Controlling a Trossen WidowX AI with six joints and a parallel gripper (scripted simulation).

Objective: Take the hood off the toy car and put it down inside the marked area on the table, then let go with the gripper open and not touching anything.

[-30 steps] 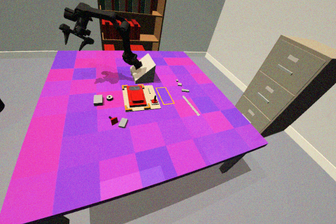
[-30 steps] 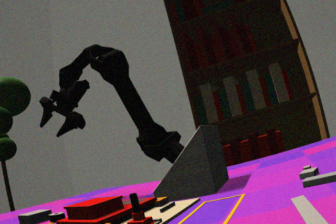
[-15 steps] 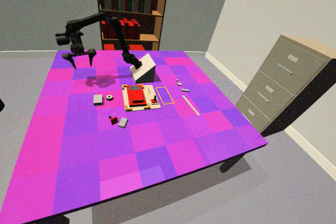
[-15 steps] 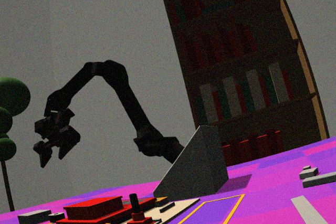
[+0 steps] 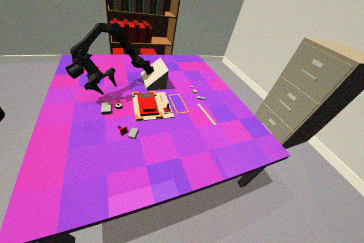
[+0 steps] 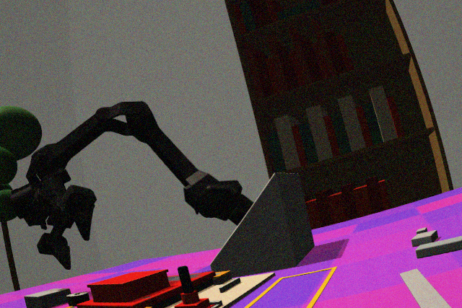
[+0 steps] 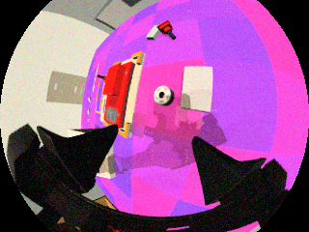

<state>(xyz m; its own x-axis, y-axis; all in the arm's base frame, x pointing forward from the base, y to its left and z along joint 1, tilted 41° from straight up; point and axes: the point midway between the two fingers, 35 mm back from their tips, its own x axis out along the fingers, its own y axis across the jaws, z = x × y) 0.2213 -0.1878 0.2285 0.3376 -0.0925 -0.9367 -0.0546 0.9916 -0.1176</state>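
My gripper tip is now 10 cm short of the hood, 21 cm to the right of it and 4 cm above it. From my gripper tip the other things lie so: long grey bar: 18 cm ahead, 58 cm to the left, 8 cm below; then black wheel: 6 cm ahead, 4 cm to the left, 7 cm below.
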